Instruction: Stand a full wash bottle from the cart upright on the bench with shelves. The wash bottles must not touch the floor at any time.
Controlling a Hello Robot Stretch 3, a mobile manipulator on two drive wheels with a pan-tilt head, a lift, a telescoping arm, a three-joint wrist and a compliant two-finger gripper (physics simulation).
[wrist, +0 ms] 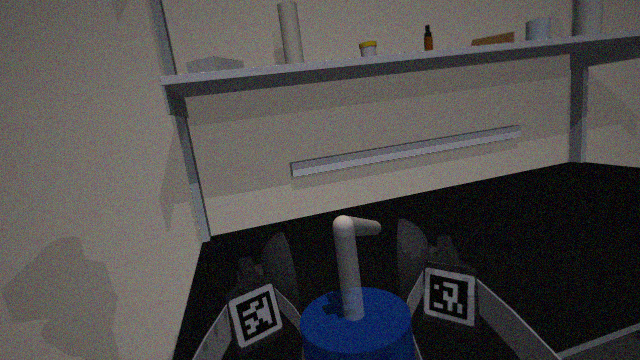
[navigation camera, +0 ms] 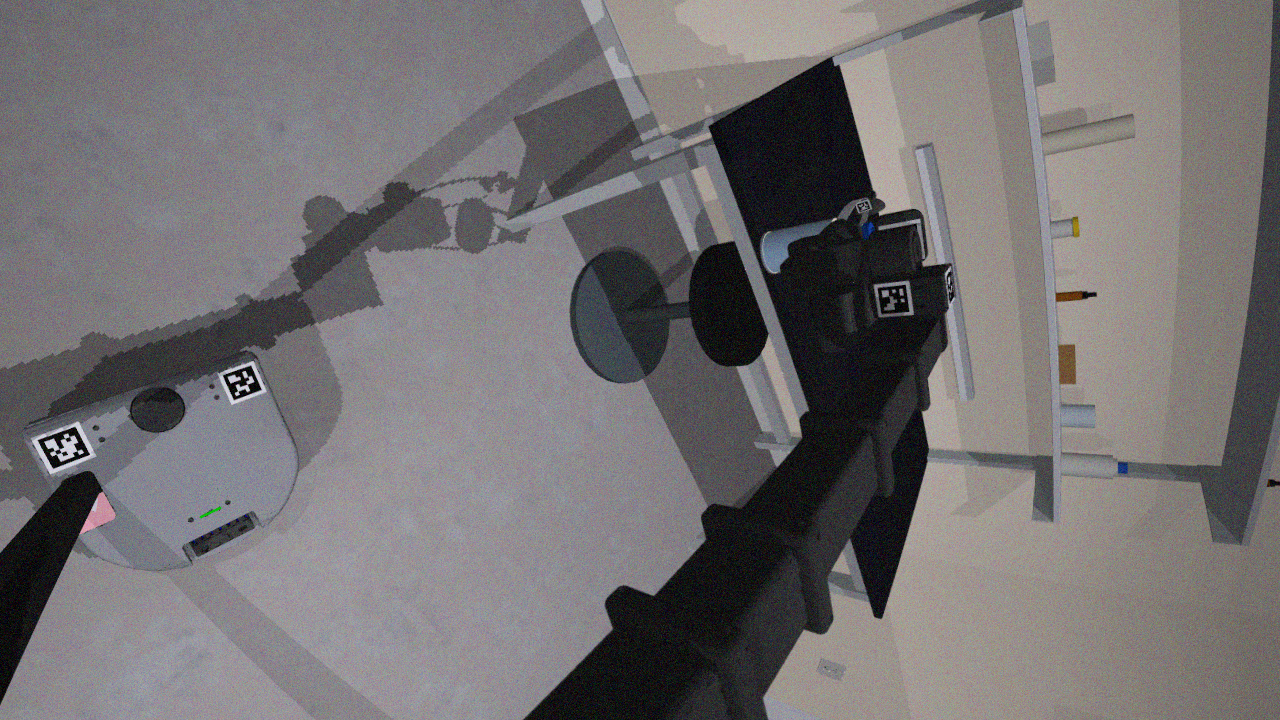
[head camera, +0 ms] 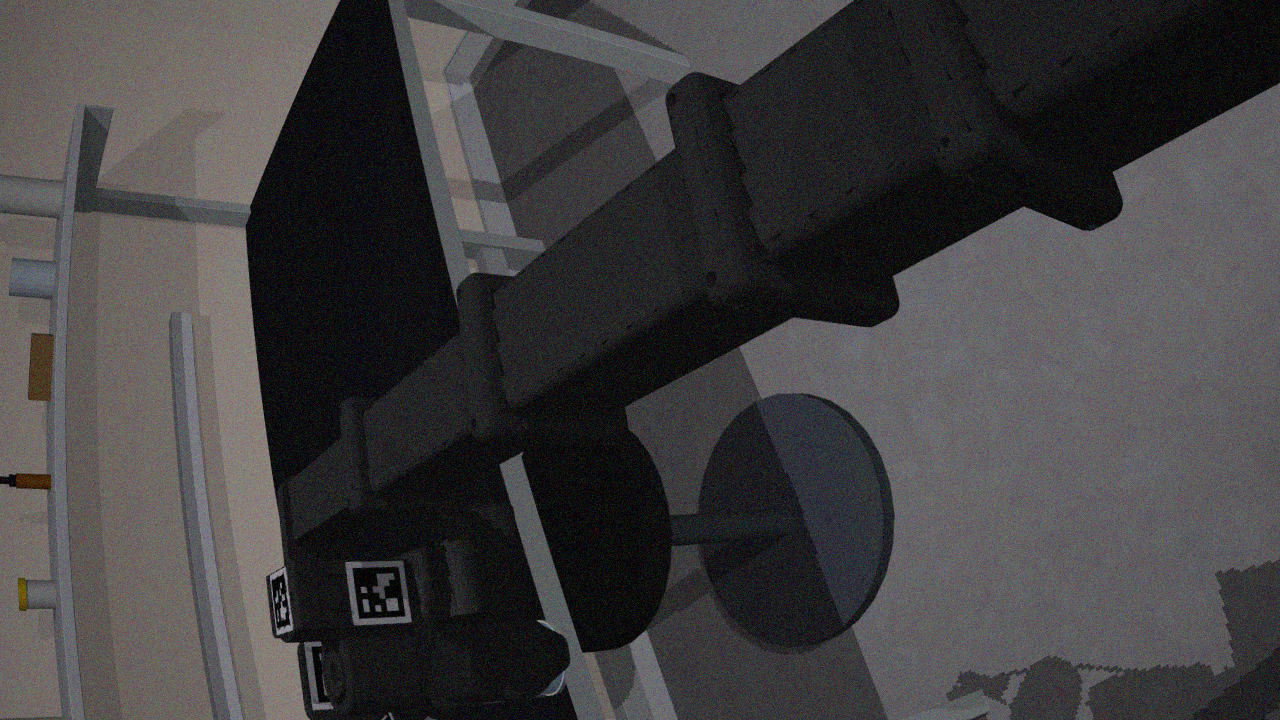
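Pixels of known places: gripper, between the fingertips: (wrist: 343,252); robot's base, origin of its link: (navigation camera: 159,407).
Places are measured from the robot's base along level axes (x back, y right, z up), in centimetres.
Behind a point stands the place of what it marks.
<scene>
A wash bottle (navigation camera: 787,248) @[y 65.4, x 1.8, z 93.8 cm] (wrist: 357,320) @[y 68.3, x 2.4, z 104.1 cm] with a light blue body, blue cap and bent pale spout is upright between my fingers. My gripper (navigation camera: 821,240) (wrist: 343,252) @[y 76.9, x 2.4, z 102.3 cm] is shut on it, with one finger on each side. The bottle and gripper are over the black top of the bench (head camera: 349,223) @[y 132.1, x 72.9, z 76.3 cm] (navigation camera: 792,152) @[y 114.6, x -13.6, z 76.3 cm] (wrist: 525,225) @[y 137.2, x 49.7, z 76.3 cm]. In the navigation view the bottle's lower end shows just inside the front edge. Whether its base touches the top cannot be told. In the head view the gripper hides most of the bottle. The cart does not show.
A shelf (head camera: 64,358) @[y 152.7, x 54.9, z 120.4 cm] (navigation camera: 1045,268) @[y 145.1, x 25.5, z 120.5 cm] (wrist: 350,70) above the bench holds several containers. A rail (head camera: 192,465) @[y 177.5, x 44.8, z 93.6 cm] (navigation camera: 944,268) (wrist: 405,151) @[y 173.9, x 30.9, z 93.3 cm] runs along the wall below it. A stool (head camera: 832,483) (navigation camera: 729,304) stands at the bench's front. My arm crosses above the bench.
</scene>
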